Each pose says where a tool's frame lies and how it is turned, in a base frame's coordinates. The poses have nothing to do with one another.
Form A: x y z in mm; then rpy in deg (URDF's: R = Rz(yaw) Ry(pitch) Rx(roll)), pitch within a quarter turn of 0, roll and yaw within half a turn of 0.
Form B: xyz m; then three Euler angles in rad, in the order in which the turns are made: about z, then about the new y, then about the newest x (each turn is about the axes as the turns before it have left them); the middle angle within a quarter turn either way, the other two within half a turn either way. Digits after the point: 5 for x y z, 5 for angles.
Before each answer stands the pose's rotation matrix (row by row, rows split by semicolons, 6 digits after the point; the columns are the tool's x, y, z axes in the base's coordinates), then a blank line. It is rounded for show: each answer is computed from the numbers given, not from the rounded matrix.
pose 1, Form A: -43.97 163.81 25.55 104.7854 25.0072 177.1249
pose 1, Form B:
-0.905114 -0.395420 0.156243; 0.045457 0.275380 0.960260; -0.422732 0.876247 -0.231276

-0.04397 0.16381 0.02555 3.09141 0.43646 1.82885
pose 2, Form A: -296.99 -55.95 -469.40 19.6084 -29.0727 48.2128
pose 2, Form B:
0.582406 -0.811049 -0.054798; 0.651679 0.506134 -0.564928; 0.485919 0.293307 0.823319

-0.29699 -0.05595 -0.46940 0.84147 -0.50741 0.34223
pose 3, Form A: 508.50 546.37 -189.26 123.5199 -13.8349 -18.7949
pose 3, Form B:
0.919214 -0.366644 -0.143591; -0.312835 -0.458552 -0.831784; 0.239125 0.809508 -0.536206

0.50850 0.54637 -0.18926 -0.32803 -0.24146 2.15583
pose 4, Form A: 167.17 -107.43 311.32 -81.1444 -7.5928 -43.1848
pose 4, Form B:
0.722757 0.200548 0.661364; -0.678353 0.022902 0.734379; 0.132132 -0.979416 0.152595

0.16717 -0.10743 0.31132 -0.75372 -0.13252 -1.41624
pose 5, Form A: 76.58 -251.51 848.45 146.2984 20.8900 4.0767
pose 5, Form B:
0.931903 0.256495 -0.256451; 0.066419 -0.815768 -0.574553; -0.356575 0.518394 -0.777253

0.07658 -0.25151 0.84845 0.07115 0.36460 2.55339
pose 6, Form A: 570.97 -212.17 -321.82 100.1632 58.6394 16.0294
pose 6, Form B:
0.500189 0.856555 0.126982; 0.143705 0.062498 -0.987645; -0.853909 0.512257 -0.091830

0.57097 -0.21217 -0.32182 0.27977 1.02345 1.74818
